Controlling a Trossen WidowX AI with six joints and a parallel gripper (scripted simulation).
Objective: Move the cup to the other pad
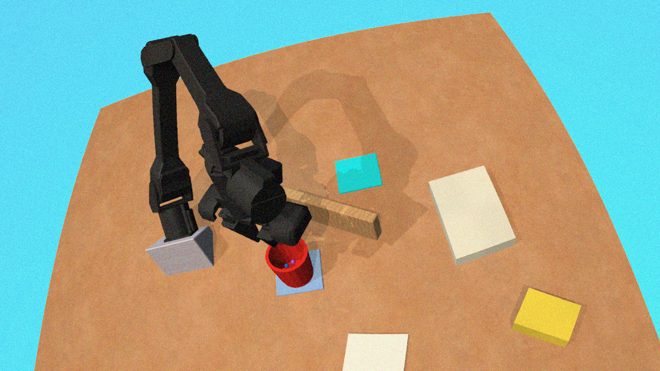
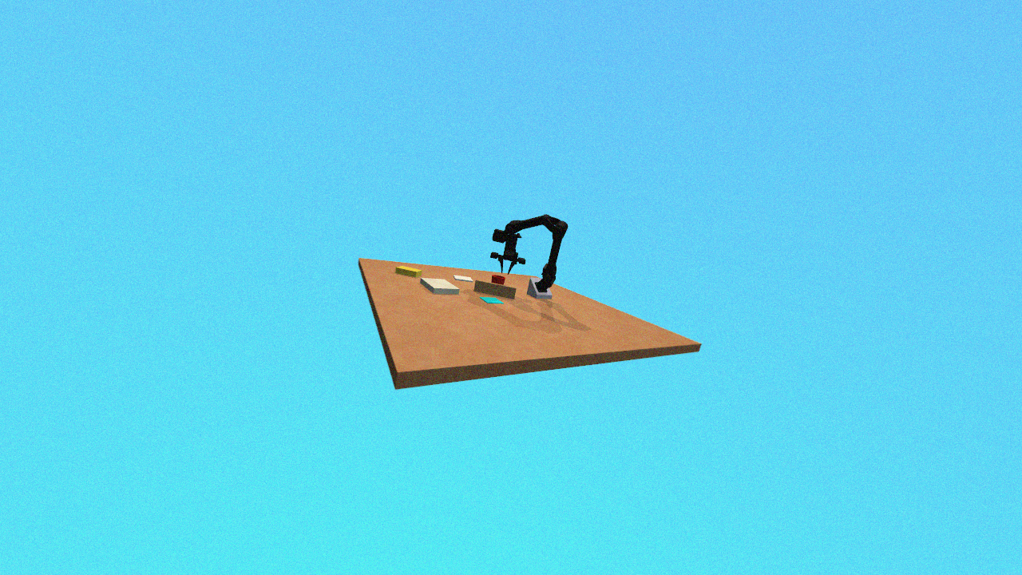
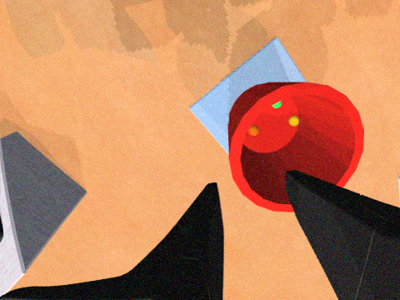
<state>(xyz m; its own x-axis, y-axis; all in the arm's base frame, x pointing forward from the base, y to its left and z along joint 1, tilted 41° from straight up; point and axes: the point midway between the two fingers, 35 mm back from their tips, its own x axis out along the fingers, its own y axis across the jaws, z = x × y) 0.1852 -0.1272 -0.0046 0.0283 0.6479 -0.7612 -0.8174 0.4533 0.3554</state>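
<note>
Right now my gripper tip is 30 mm short of the red cup, 20 mm to the left of it and 60 mm above it. Round my gripper tip: blue pad 30 mm ahead, 10 mm to the right, 100 mm below; cyan pad 180 mm ahead, 180 mm to the left, 100 mm below; wooden bar 100 mm ahead, 80 mm to the left, 80 mm below.
</note>
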